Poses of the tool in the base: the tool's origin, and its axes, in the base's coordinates. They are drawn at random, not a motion.
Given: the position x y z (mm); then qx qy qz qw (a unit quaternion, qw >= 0).
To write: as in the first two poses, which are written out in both.
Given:
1: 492, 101, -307, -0.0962, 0.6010, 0.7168, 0.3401
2: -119, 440, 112, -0.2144, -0.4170, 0.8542, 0.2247
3: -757, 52, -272, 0.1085, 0.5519, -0.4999, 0.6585
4: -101, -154, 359, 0.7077, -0.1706, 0.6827, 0.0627
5: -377, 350, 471, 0.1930, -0.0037, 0.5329, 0.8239
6: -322, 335, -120, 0.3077, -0.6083, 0.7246, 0.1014
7: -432, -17, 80, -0.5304, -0.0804, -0.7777, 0.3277
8: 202, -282, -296, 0.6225, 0.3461, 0.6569, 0.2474
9: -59, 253, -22, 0.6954, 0.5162, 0.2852, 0.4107
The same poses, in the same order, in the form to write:
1: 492, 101, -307, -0.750, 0.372, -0.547, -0.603, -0.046, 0.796
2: -119, 440, 112, -0.807, 0.563, -0.179, -0.205, -0.551, -0.809
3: -757, 52, -272, -0.109, -0.539, -0.835, 0.778, 0.477, -0.409
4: -101, -154, 359, 0.010, -0.156, 0.988, -0.327, -0.934, -0.144
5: -377, 350, 471, 0.432, 0.877, 0.212, -0.879, 0.358, 0.314
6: -322, 335, -120, -0.790, -0.227, 0.569, -0.521, -0.239, -0.819
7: -432, -17, 80, -0.223, -0.424, 0.878, 0.595, -0.772, -0.223
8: 202, -282, -296, -0.103, 0.756, 0.647, 0.106, -0.638, 0.763
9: -59, 253, -22, 0.304, 0.952, -0.027, 0.484, -0.130, 0.866
